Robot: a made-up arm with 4 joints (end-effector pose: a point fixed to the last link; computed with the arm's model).
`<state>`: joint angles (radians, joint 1 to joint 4).
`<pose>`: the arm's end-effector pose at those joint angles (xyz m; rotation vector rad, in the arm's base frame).
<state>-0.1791 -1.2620 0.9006 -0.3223</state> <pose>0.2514 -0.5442 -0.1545 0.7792 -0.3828 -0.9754</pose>
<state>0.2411 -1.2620 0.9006 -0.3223</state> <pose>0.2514 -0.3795 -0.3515 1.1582 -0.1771 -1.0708</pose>
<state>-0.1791 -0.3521 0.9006 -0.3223</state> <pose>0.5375 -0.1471 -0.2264 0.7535 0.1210 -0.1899</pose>
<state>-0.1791 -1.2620 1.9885 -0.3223</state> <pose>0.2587 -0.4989 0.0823 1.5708 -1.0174 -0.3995</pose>
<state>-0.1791 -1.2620 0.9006 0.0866</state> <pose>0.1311 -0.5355 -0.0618 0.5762 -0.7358 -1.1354</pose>
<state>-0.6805 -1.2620 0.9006 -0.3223</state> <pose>0.2514 -0.6154 0.1424 0.3235 -0.5985 -0.8301</pose>
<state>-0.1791 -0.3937 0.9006 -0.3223</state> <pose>0.5333 -0.1697 -0.2223 0.7570 0.0986 -0.2260</pose>
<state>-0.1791 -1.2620 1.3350 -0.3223</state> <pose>0.2850 -0.5169 -0.0639 1.1092 -0.6410 -0.7754</pose>
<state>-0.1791 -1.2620 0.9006 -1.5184</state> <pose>0.4358 -0.2744 -0.4215 1.2100 0.6541 -0.3725</pose>
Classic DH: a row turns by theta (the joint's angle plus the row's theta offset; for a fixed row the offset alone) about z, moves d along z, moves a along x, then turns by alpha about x. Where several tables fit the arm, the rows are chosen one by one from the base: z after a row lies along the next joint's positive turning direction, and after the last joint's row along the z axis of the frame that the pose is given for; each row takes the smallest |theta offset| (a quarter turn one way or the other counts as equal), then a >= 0, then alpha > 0; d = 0 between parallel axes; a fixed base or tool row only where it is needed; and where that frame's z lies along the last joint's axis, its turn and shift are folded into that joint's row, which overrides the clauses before.
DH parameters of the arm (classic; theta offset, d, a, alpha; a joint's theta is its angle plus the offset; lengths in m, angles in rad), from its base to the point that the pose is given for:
base (fixed): 1.5708 0.133 0 1.5708
joint 1: 0 -0.018 0.01 -1.5708
joint 2: 0 -0.253 -0.089 1.5708
joint 3: -1.5708 0.178 0.227 1.5708
joint 4: 1.5708 -0.022 0.357 -1.5708
tool (fixed): 0 0.114 0 0

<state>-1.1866 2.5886 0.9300 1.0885</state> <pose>-0.1247 -0.0274 -0.2005 0.4840 1.3029 0.9520</pose>
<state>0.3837 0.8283 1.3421 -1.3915</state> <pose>-0.1172 0.6731 0.0186 0.7946 1.3651 1.8755</pose>
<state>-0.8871 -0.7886 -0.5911 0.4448</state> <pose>0.2615 -0.4067 0.2510 -1.5666 -0.4669 -0.5296</pose>
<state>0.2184 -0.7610 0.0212 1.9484</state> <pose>-0.1083 0.0427 -0.0519 -0.5766 -1.7578 -0.7093</pose>
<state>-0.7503 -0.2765 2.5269 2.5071</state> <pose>-0.2007 -0.0932 0.0111 0.7507 -1.9215 -2.1960</pose>
